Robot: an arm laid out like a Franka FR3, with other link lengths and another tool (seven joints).
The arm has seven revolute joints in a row. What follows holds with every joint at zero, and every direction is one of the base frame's.
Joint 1 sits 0.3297 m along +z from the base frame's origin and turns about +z.
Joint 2 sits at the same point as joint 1 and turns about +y.
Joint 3 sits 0.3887 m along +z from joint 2 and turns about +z.
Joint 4 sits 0.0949 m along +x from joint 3 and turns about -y.
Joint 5 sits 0.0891 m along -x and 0.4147 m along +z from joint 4 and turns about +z.
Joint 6 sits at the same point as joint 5 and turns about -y.
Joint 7 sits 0.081 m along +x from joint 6 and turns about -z.
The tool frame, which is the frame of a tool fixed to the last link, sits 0.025 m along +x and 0.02 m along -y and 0.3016 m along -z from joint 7; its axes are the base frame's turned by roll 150.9, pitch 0 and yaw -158.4 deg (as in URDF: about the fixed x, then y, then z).
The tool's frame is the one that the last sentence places.
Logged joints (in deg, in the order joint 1, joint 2, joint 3, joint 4, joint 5, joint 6, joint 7), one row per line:
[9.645 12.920 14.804 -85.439 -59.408 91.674 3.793]
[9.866 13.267 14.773 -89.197 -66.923 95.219 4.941]
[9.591 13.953 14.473 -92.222 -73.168 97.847 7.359]
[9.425 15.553 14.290 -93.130 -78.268 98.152 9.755]
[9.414 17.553 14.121 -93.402 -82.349 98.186 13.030]
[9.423 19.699 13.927 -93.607 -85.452 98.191 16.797]
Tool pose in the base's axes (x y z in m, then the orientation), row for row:
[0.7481 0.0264 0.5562 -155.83 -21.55 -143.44]
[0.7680 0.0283 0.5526 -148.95 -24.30 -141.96]
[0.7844 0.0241 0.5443 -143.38 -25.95 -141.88]
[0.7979 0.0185 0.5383 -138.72 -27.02 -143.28]
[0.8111 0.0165 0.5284 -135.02 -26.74 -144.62]
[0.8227 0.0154 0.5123 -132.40 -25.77 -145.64]
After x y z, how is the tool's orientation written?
As angles about the fixed x, y, z axes (roll, pitch, yaw), in degrees.
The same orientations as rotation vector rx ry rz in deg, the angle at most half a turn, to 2 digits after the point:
[57.03 -151.61 42.56]
[60.78 -147.16 52.89]
[62.41 -144.07 60.74]
[61.80 -141.91 66.78]
[60.87 -141.28 71.44]
[59.93 -141.58 74.79]

